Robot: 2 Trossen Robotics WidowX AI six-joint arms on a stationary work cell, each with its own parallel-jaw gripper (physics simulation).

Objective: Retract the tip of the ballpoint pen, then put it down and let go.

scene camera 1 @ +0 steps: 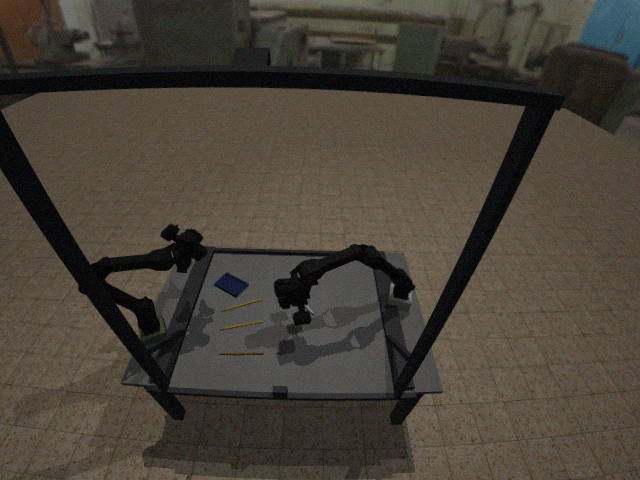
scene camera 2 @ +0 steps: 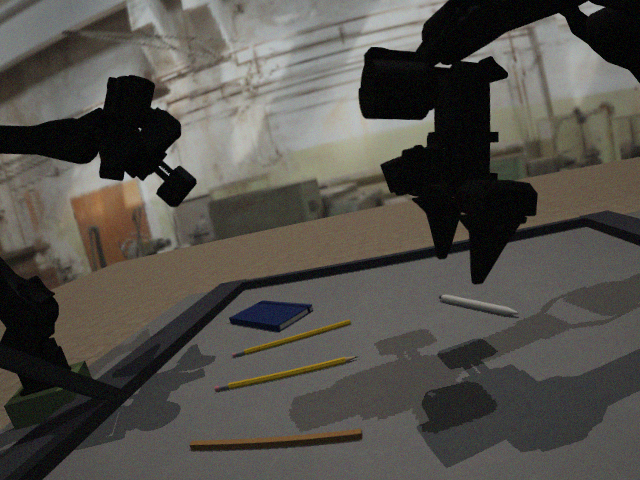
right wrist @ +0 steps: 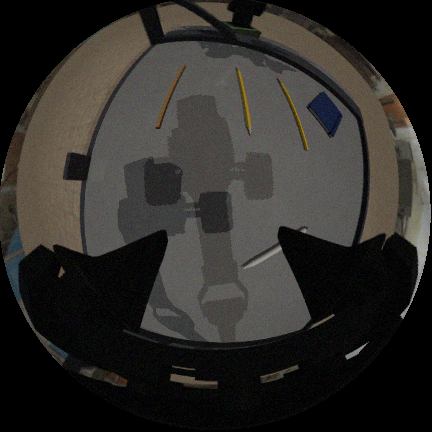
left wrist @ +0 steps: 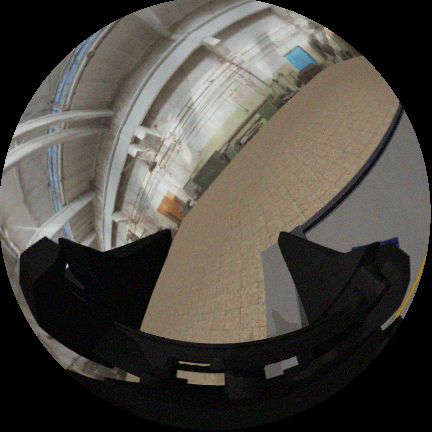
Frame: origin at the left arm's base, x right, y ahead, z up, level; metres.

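Seen in the pictures: left gripper, fingertip midpoint: (scene camera 2: pixel 161 166) (left wrist: pixel 226 236); right gripper, fingertip midpoint: (scene camera 1: pixel 294 313) (scene camera 2: pixel 457 270) (right wrist: pixel 223 234); left arm's base, origin of the base link: (scene camera 1: pixel 151 327); right arm's base, origin of the base link: (scene camera 1: pixel 401 293).
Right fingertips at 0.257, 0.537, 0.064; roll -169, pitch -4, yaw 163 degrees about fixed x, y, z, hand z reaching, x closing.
Observation:
Offsets run from my right fingertips to a thing's middle, as dx, dy, dz.
A white ballpoint pen @[-0.086, +0.096, -0.098] (scene camera 1: pixel 309 310) (scene camera 2: pixel 478 305) (right wrist: pixel 262 256) lies flat on the grey table. Its tapered end points right in scene camera 2; whether its tip is out is too small to tell. My right gripper (scene camera 2: pixel 459 269) (right wrist: pixel 223 234) is open and empty, fingers pointing down, above the table near the pen. In the right wrist view the pen lies slantwise, its tapered end between the fingers lower in the picture and its other end partly behind the right-hand finger. My left gripper (left wrist: pixel 226 236) is open and empty, raised near the table's left edge, away from the pen.
A blue notebook @[-0.354, -0.156, -0.098] (scene camera 1: pixel 231 284) (scene camera 2: pixel 271 314) (right wrist: pixel 326 114), a yellow pencil @[-0.218, -0.153, -0.100] (scene camera 1: pixel 241 305) (scene camera 2: pixel 294 338) (right wrist: pixel 295 111), another yellow pencil @[-0.118, -0.191, -0.100] (scene camera 1: pixel 241 325) (scene camera 2: pixel 289 372) (right wrist: pixel 244 100) and an orange-brown stick @[+0.004, -0.241, -0.100] (scene camera 1: pixel 241 353) (scene camera 2: pixel 276 440) (right wrist: pixel 169 99) lie left of the pen in scene camera 2. Dark frame posts surround the table.

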